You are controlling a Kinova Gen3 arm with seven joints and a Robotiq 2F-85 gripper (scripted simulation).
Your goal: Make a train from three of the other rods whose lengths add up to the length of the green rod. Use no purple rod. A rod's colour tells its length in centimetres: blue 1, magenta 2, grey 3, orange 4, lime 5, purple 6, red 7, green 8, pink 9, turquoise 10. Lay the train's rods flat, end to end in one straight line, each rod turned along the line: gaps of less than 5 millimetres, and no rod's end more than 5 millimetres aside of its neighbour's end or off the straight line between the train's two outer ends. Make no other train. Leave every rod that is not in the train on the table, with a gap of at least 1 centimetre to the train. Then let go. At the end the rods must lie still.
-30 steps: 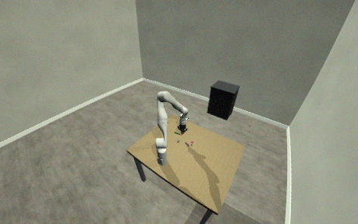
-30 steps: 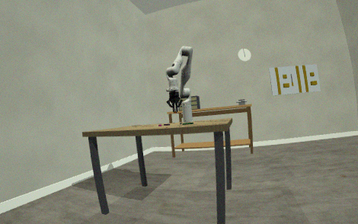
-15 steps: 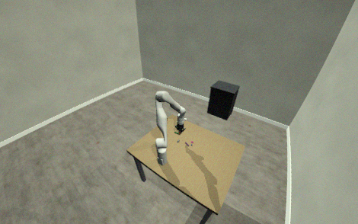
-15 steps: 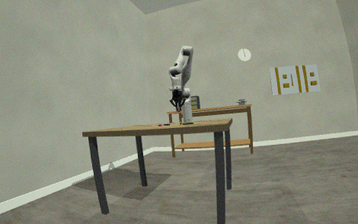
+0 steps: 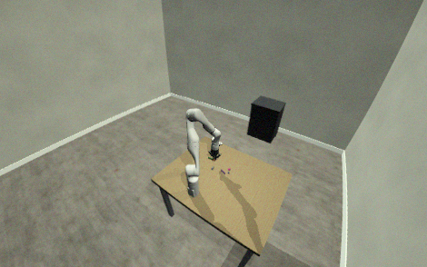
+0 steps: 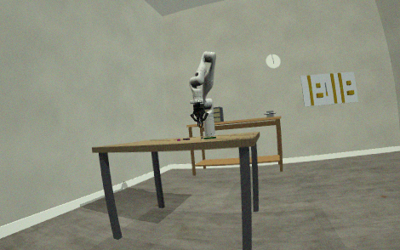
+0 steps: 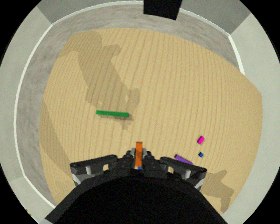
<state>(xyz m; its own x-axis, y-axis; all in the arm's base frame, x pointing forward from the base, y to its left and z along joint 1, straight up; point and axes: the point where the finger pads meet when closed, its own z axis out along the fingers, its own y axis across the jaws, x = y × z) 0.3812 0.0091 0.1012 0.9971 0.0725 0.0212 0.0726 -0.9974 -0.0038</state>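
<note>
The grey rod is 40 mm behind my hand, 10 mm to the right of it and 90 mm below it. Round my hand: green rod (60 mm ahead, 70 mm to the left, 90 mm below); then orange rod (10 mm below); then purple rod (40 mm behind, 120 mm to the right, 90 mm below).
</note>
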